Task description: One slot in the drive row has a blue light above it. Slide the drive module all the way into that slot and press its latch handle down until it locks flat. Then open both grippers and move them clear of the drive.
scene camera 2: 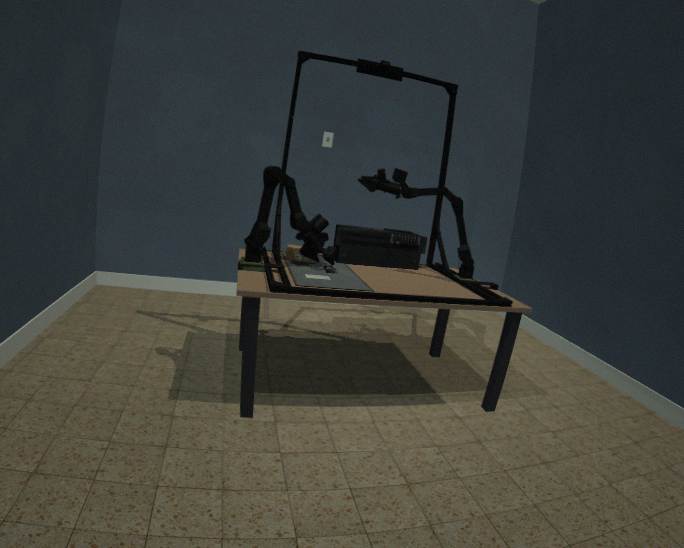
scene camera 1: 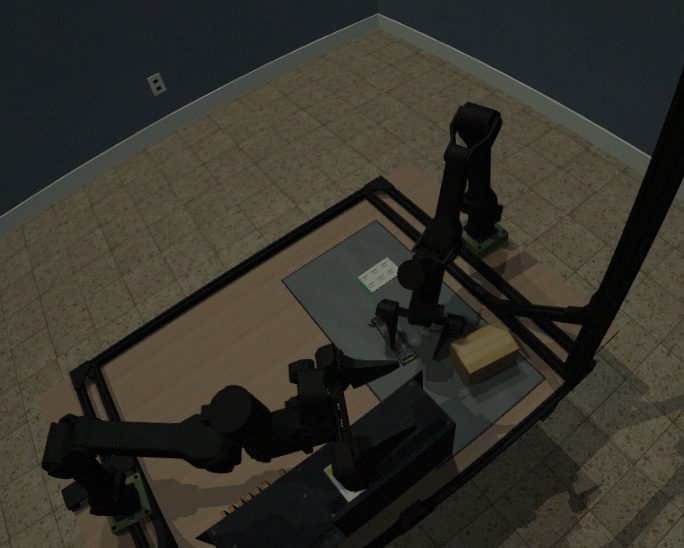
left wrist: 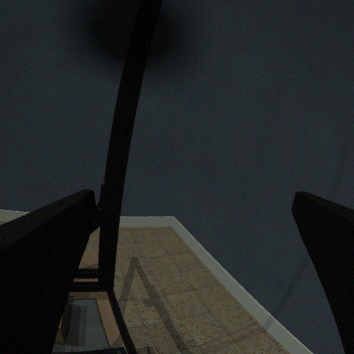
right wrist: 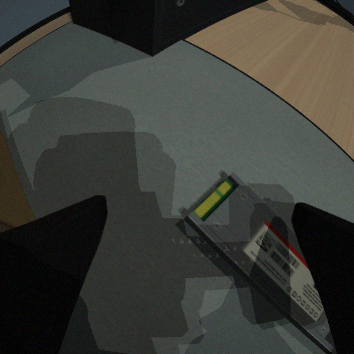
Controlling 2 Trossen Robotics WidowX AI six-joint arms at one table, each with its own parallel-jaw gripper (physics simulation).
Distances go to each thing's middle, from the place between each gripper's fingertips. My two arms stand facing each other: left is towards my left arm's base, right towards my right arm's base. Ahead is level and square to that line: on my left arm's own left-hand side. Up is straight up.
Labels:
My left gripper is now 26 cm short of the drive module (right wrist: 234,220), 17 cm to the left of it and 42 cm above it. The rest, counted from my left hand: grey mat (scene camera 1: 326,288): 27 cm ahead, 21 cm to the right, 42 cm below.
The drive module lies 6 cm ahead of my right hand and 1 cm below it. The rest, counted from my right hand: grey mat (7 cm ahead, 4 cm to the right, 2 cm below).

